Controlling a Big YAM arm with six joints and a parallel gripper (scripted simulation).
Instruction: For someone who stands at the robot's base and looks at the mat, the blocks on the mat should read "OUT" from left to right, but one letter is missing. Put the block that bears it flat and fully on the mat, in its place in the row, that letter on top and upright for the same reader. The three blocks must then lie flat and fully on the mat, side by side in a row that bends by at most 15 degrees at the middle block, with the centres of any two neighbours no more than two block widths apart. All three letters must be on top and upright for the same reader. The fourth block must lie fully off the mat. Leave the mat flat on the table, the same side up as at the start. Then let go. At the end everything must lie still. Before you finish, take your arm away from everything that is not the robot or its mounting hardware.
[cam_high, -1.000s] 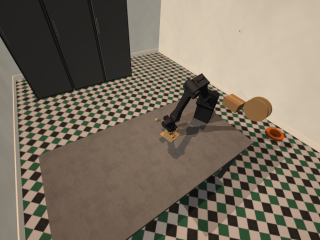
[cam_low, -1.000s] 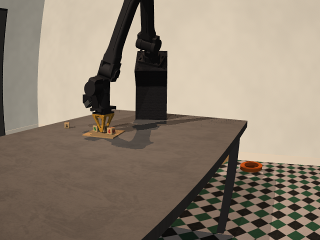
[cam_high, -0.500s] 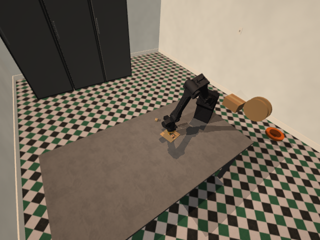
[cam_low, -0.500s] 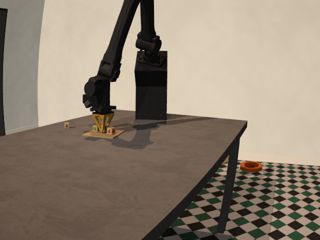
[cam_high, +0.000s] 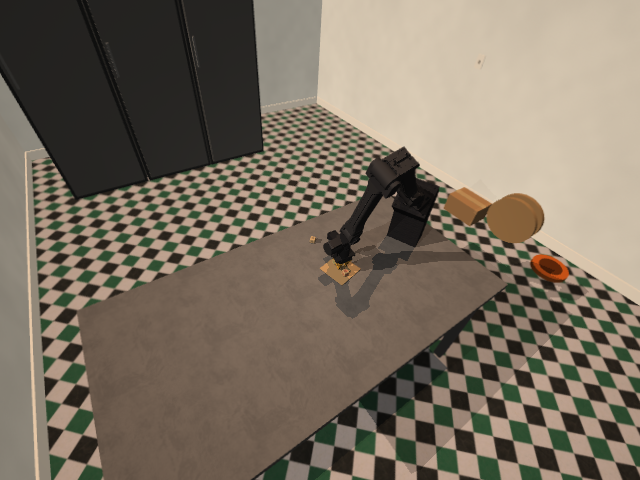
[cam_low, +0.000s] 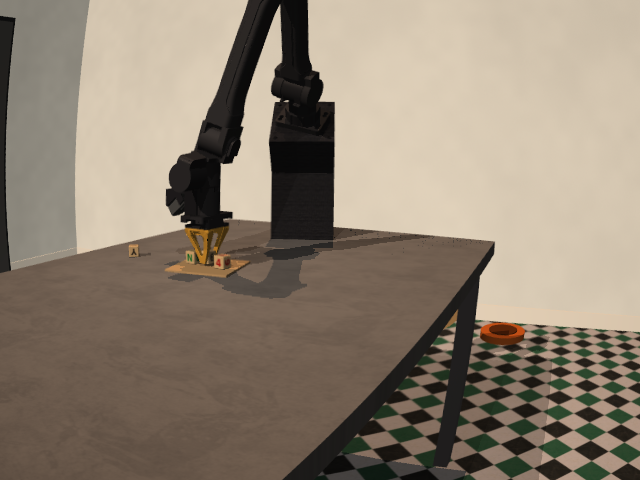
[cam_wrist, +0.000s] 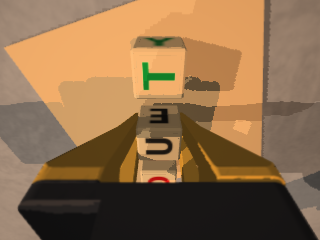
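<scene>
Right now my hand is 2 cm above the tan mat.
</scene>
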